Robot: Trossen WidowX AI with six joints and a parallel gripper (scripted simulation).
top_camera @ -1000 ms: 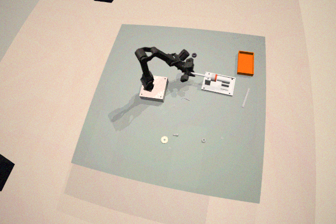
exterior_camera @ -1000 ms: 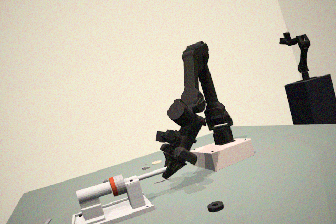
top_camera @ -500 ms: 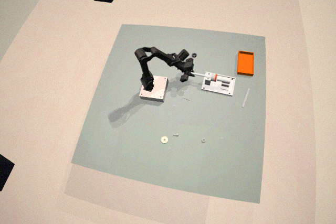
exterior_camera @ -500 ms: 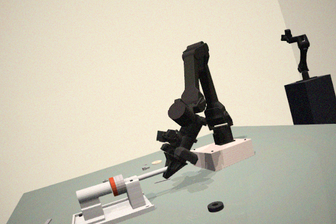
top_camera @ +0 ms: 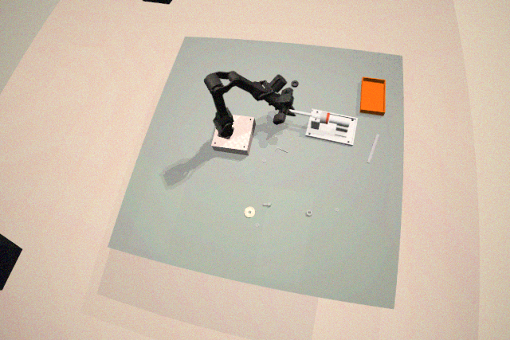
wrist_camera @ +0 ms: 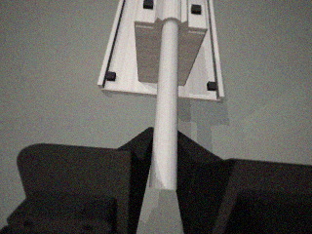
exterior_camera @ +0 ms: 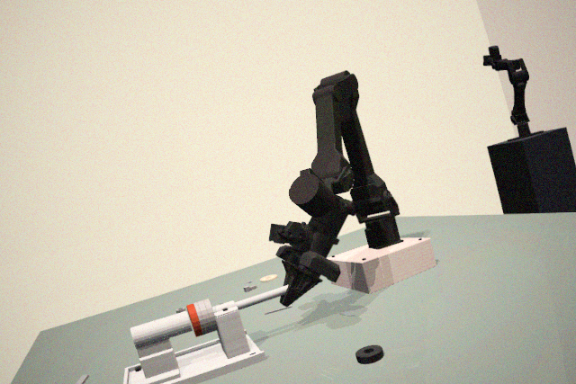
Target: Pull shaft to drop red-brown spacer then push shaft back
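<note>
Right now the grey shaft is 60 mm ahead of my gripper tip and 20 mm above it. The rest, counted from my gripper tip: black ring: 210 mm to the left, 70 mm behind, 50 mm below; orange-red spacer: 150 mm ahead, 20 mm above, 10 mm to the left; grey spacer: 140 mm ahead, 20 mm above, 10 mm to the left.
</note>
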